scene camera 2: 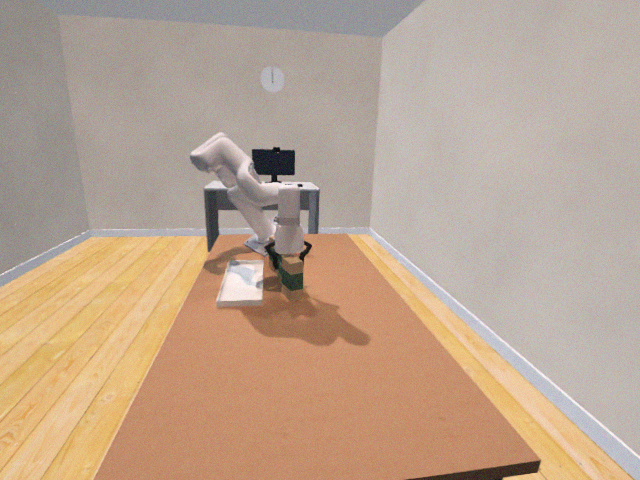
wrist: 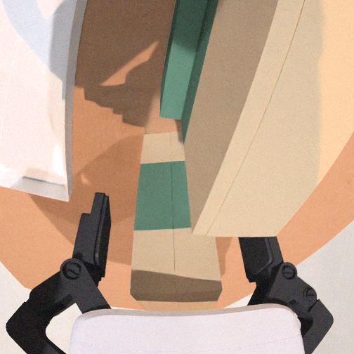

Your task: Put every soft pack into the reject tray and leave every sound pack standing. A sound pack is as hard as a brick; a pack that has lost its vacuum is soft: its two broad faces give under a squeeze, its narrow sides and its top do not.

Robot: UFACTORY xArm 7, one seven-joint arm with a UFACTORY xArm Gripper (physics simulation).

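Places are measured from the arm's base along level axes (x ahead, y left, z up), in centimetres.
Pixels of known places: arm's base, origin of its link: (scene camera 2: pixel 267 234).
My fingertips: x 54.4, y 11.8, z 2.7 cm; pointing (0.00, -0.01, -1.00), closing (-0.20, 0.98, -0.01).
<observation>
For each thing: its top centre in the pictures, then the offset to it from my fingertips. Level surfaces: height alone.
- nearest pack, centre of its top: (scene camera 2: pixel 289 275) dx +4.8, dy +0.3, dz -1.3 cm
- white reject tray, centre of its top: (scene camera 2: pixel 243 277) dx -7.8, dy -17.6, dz -7.1 cm
- brown table, height of its surface: dz -9.3 cm
My gripper (scene camera 2: pixel 289 259) (wrist: pixel 180 213) is open, pointing down at the packs. In the wrist view, a tan pack with a green band (wrist: pixel 162 195) stands between the spread fingers, with space beside the left finger. A larger-looking tan pack (wrist: pixel 270 145) rises at the upper right and hides the right fingertip. A green-banded surface (wrist: pixel 180 75) shows left of it; which pack it belongs to is unclear. In the scene view, the nearest pack (scene camera 2: pixel 292 280) stands upright below the gripper; those behind are mostly hidden. The white reject tray (scene camera 2: pixel 240 303) (wrist: pixel 69 165) lies left of the packs.
The brown table (scene camera 2: pixel 310 392) extends toward the scene camera, with arm shadows across it. The arm's base (scene camera 2: pixel 256 245) is at the far end. A desk (scene camera 2: pixel 211 217) with a monitor (scene camera 2: pixel 272 162) stands beyond the table.
</observation>
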